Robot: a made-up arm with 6 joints.
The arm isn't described. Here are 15 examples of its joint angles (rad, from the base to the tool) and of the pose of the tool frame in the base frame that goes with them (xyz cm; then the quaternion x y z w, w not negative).
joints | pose
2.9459 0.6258 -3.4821 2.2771 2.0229 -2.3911 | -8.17 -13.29 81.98 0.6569 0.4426 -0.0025 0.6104
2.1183 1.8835 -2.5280 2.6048 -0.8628 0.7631 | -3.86 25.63 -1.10 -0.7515 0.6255 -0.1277 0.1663
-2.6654 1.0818 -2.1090 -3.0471 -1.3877 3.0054 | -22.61 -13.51 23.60 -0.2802 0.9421 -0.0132 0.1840
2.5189 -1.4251 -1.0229 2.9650 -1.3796 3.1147 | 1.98 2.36 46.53 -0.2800 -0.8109 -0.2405 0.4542
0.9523 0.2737 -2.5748 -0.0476 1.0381 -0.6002 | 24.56 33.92 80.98 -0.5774 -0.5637 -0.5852 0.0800
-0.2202 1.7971 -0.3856 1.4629 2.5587 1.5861 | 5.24 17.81 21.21 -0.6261 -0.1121 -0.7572 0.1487
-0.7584 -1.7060 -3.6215 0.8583 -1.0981 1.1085 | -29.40 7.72 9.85 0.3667 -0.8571 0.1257 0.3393
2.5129 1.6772 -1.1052 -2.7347 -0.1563 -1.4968 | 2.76 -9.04 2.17 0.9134 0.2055 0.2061 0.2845
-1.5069 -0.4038 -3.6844 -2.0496 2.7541 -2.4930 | -16.65 23.07 53.06 0.7482 -0.5305 0.0808 0.3902
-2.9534 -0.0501 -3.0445 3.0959 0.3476 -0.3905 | -5.27 -0.72 98.68 0.1448 0.0384 0.9812 0.1221
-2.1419 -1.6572 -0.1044 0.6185 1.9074 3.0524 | 2.69 -15.79 33.89 0.7716 0.5599 0.1915 0.2334
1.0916 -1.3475 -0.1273 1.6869 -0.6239 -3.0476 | 21.94 1.56 44.05 0.4390 0.6163 0.5778 0.3059
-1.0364 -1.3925 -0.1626 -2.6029 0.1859 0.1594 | 15.65 -17.35 39.87 0.5201 0.3974 -0.1606 0.7388
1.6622 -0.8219 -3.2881 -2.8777 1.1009 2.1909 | 7.14 -54.09 64.61 0.2143 0.8249 -0.4290 0.2994
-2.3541 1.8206 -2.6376 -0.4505 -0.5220 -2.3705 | -34.28 -45.66 21.30 0.7625 0.2272 -0.4534 0.4018
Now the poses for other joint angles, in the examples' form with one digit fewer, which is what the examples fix.
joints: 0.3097 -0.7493 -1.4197 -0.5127 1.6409 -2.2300
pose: 24.6 -0.5 65.4 0.356 0.867 -0.051 0.344
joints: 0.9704 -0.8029 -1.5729 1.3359 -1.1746 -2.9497
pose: 12.1 -15.0 72.8 0.533 0.046 0.715 0.450
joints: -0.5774 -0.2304 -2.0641 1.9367 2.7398 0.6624
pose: 10.8 12.1 74.4 -0.838 -0.223 0.145 0.476
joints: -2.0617 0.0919 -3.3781 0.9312 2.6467 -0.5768
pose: 8.8 -14.2 72.2 0.924 -0.248 0.146 0.253
